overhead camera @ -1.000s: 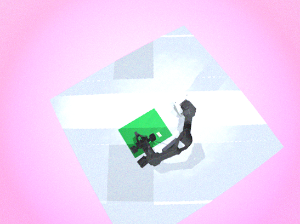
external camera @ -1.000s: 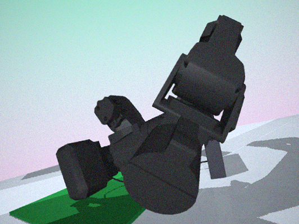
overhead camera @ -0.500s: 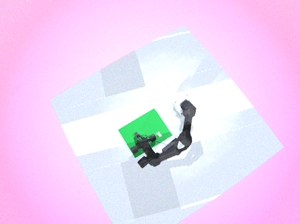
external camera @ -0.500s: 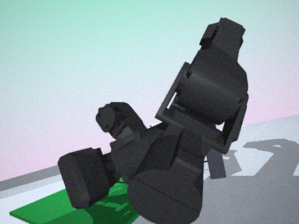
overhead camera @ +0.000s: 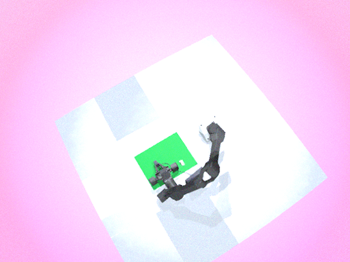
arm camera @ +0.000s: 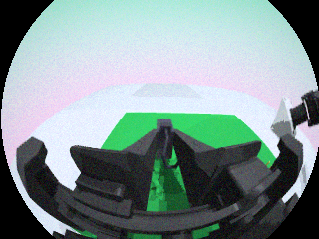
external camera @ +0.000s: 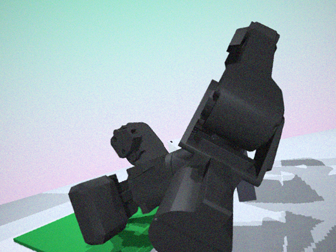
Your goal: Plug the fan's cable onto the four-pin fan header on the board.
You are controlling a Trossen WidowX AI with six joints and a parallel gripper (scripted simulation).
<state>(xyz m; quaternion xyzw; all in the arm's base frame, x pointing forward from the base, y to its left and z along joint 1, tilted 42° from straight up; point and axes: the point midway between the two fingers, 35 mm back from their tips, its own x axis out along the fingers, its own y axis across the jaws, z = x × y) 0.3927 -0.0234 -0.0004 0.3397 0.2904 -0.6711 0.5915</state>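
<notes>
Now: gripper tip 10 mm above the black fan plug. Round my gripper tip: green board 60 mm behind, 50 mm below, 10 mm to the left; fan 200 mm to the left, 120 mm behind, 20 mm above.
</notes>
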